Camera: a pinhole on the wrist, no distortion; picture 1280 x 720 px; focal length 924.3 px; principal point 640.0 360.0 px. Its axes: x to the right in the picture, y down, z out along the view. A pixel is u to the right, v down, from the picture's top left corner.
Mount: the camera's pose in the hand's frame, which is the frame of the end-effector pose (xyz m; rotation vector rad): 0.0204 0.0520 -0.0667 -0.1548 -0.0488 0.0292
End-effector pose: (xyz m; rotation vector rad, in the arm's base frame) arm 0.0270 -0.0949 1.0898 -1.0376 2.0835 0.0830
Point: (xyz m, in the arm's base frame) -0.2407 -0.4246 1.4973
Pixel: behind the camera
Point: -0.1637 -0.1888 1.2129
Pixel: behind the camera
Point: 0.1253 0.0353 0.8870
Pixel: 679 276
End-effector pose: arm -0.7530 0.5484 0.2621 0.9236 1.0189 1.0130
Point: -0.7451 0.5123 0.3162
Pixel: 31 110
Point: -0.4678 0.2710 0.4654
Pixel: 102 237
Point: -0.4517 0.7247 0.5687
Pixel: 989 673
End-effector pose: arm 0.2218 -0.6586 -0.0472 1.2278 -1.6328 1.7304
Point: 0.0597 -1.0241 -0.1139
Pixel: 911 650
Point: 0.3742 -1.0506 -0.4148
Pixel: 164 398
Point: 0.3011 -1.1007 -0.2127
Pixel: 527 319
